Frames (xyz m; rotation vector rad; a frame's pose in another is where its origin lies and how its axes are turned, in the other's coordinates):
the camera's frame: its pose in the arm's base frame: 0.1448 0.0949 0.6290 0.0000 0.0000 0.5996
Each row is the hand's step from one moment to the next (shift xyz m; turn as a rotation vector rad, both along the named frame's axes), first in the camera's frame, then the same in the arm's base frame.
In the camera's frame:
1: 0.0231 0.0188 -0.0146 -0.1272 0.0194 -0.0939
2: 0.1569 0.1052 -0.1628 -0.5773 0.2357 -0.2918
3: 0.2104 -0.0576 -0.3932 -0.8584 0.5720 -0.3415
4: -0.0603 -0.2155 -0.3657 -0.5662 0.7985 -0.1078
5: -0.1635 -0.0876 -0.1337 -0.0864 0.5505 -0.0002
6: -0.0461 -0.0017 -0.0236 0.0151 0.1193 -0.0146
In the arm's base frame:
1: 0.0085 0.0286 -0.0146 -0.1160 -0.0558 -0.0939
2: 0.0702 0.1754 -0.1628 -0.6096 -0.1312 -0.2918
3: 0.2062 0.0712 -0.3932 -1.0314 -0.0122 -0.3415
4: 0.0718 -0.2119 -0.3657 -0.9180 0.3397 -0.1078
5: -0.0855 -0.1646 -0.1337 -0.3820 0.4057 -0.0002
6: -0.0371 -0.0274 -0.0236 -0.0549 0.1070 -0.0146

